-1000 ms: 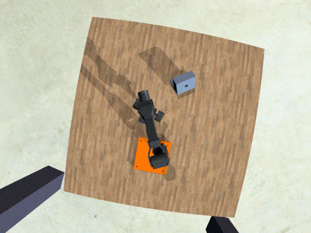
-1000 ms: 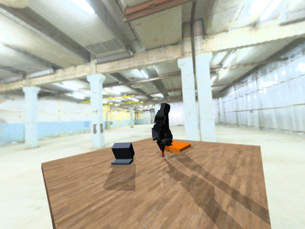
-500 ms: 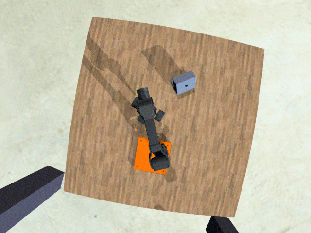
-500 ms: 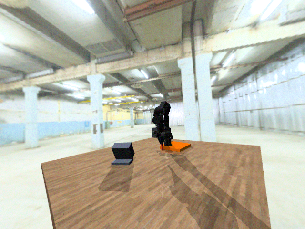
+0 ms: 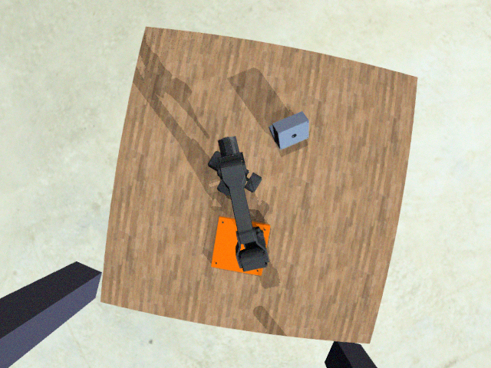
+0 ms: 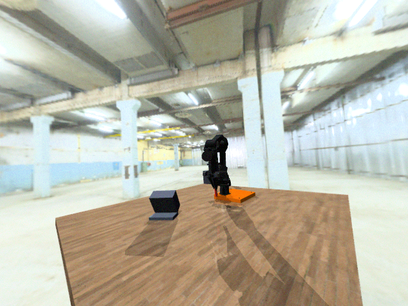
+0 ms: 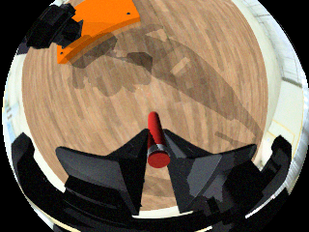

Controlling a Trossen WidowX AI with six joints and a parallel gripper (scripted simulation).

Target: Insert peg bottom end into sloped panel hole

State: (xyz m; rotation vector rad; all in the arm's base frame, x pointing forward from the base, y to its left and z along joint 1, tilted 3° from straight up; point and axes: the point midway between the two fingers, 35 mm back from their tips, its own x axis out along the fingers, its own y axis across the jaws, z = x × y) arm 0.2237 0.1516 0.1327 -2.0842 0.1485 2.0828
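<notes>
The small dark hole lies 220 mm ahead of my gripper tip, 170 mm to the right of it and 30 mm below it. Also, from my gripper tip: small red peg 20 mm above; then grey-blue sloped panel 230 mm ahead, 150 mm to the right, 40 mm below.
</notes>
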